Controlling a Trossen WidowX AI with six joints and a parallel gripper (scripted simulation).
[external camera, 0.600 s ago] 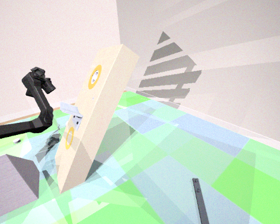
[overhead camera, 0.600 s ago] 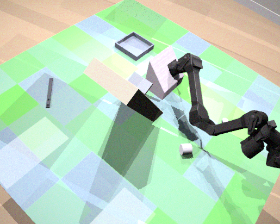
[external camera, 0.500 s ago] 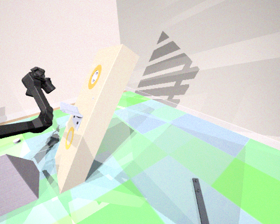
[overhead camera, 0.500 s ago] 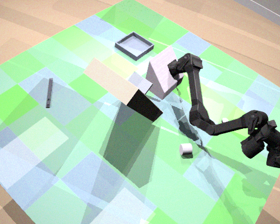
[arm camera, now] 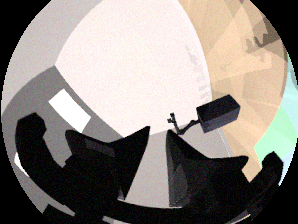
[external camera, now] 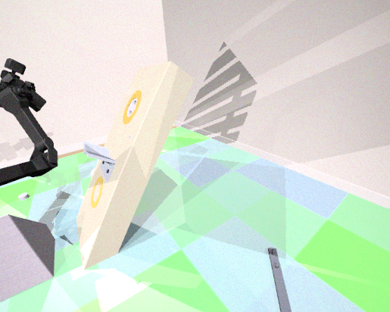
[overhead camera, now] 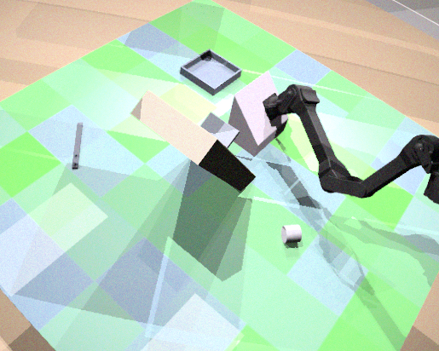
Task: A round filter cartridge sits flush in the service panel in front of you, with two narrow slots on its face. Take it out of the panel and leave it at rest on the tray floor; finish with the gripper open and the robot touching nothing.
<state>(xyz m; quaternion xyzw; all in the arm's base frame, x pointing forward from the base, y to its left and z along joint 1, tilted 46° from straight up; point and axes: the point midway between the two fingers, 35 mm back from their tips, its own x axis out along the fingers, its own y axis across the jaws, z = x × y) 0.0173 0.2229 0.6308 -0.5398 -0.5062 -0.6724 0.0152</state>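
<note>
Right now the round white filter cartridge is 620 mm to the right of my gripper tip, 380 mm ahead of it and 120 mm below it. Also, from my gripper tip: grey bracket 630 mm to the right, 280 mm ahead, 210 mm below; grey-blue tray 920 mm to the right, 380 mm below, 50 mm behind.
</note>
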